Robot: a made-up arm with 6 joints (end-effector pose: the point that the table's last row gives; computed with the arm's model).
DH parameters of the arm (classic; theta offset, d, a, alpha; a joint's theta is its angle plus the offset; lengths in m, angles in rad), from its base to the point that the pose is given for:
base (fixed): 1.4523 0 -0.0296 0
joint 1: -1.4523 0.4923 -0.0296 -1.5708
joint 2: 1.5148 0 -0.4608 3.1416
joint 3: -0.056 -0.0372 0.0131 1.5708
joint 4: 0 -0.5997 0.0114 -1.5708
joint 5: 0 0.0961 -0.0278 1.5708
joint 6: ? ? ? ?
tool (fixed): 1.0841 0.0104 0 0
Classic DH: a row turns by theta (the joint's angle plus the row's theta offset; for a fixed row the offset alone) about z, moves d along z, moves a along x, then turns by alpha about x.
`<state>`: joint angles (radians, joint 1 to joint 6).
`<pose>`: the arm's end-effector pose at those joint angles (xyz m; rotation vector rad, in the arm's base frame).
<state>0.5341 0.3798 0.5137 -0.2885 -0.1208 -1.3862</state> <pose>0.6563 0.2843 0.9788 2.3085 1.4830 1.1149</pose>
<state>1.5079 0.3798 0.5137 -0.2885 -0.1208 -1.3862</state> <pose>0.1080 0.6926 0.9788 -1.3415 -2.3821 -1.1063</pose>
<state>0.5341 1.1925 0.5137 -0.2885 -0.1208 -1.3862</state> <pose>0.7568 0.3437 0.2770 2.4764 1.6982 -0.0604</pose>
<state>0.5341 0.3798 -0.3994 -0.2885 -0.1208 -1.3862</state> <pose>0.4859 0.1835 0.4763 2.4704 1.7070 -0.2111</pose>
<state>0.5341 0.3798 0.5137 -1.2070 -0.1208 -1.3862</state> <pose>0.6365 0.3373 0.9051 -2.0345 -0.9633 -0.9245</pose>
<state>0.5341 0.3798 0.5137 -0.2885 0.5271 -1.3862</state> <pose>0.6428 0.2754 0.9793 2.0461 0.9300 1.8405</pose>
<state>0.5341 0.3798 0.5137 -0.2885 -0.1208 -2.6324</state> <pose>0.6507 0.2932 0.9768 -1.9294 -0.6300 -0.7521</pose>
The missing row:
joint 6: 0.3267 -0.0022 -0.0051 -2.3179
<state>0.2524 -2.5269 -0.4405 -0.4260 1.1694 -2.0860</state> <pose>-0.4922 -0.2128 0.6356 1.2438 0.1547 -2.5826</pose>
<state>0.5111 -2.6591 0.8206 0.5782 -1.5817 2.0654</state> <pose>-0.6851 -0.4657 -0.1518 0.6936 -0.5569 -0.9046</pose>
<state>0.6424 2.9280 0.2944 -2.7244 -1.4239 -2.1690</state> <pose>-0.4578 -0.2009 -0.2211 -0.7645 1.8663 0.5165</pose>
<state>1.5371 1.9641 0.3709 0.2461 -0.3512 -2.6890</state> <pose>0.0636 0.3729 -0.2752 1.8056 1.4553 -1.2792</pose>
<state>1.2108 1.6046 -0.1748 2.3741 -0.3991 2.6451</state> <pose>0.0195 0.3305 -0.1105 0.9898 2.0446 -0.6716</pose>
